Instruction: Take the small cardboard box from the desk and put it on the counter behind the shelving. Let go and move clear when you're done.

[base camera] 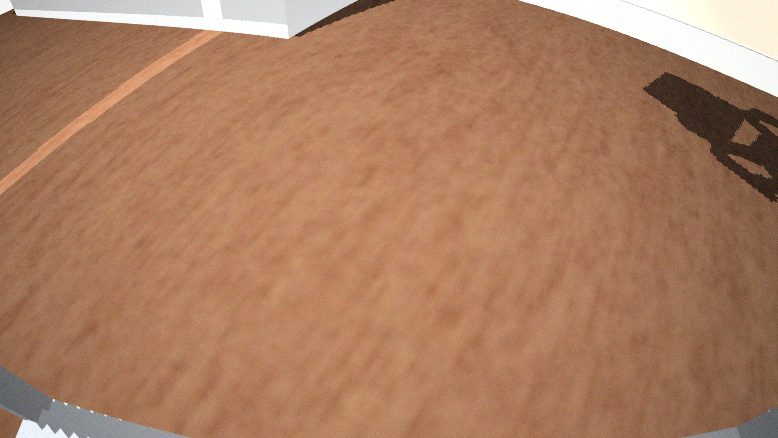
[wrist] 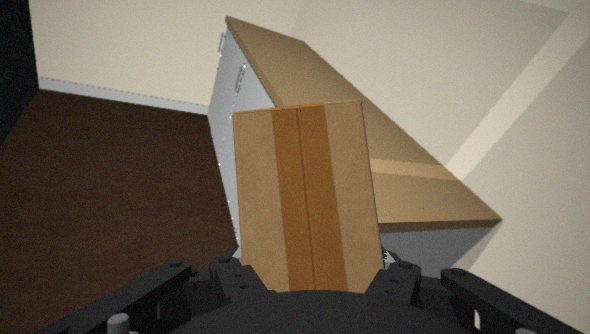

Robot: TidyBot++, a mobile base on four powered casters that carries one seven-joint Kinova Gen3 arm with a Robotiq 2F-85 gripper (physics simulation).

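Frame: origin at the arm's base, x ahead, y left, z up, level; millimetres.
Seen in the pictures: gripper, fingertip midpoint: (wrist: 311,256).
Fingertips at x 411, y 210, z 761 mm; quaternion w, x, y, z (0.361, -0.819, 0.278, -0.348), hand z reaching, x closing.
A point is followed by its place in that frame.
The small cardboard box (wrist: 257,190) @[z 805, x 374, y 236 mm], tan with a darker orange-brown tape band, fills the middle of the wrist view. My gripper (wrist: 311,256) @[z 761, x 411, y 210 mm] is shut on it, with one finger on each side. Beyond the box a counter (wrist: 320,75) @[z 513, x 1612, y 1025 mm] with a tan top and pale grey-white sides shows, standing against the wall. The held box covers part of the counter's top and side. I cannot tell the height of the box over the counter. The desk and the shelving cannot be made out in these views.
A white cabinet-like body (base camera: 250,16) @[z -352, x 945, y 324 mm] stands at the upper left of the base view. A white baseboard (base camera: 707,51) @[z -358, x 1003, y -763 mm] runs along the wall at the upper right. A dark shadow (base camera: 702,111) @[z -397, x 747, y -595 mm] lies on the wooden floor (base camera: 381,217) @[z -397, x 431, y 21 mm]. A black object (wrist: 14,60) @[z -58, x 589, y 2302 mm] shows at the wrist view's left edge.
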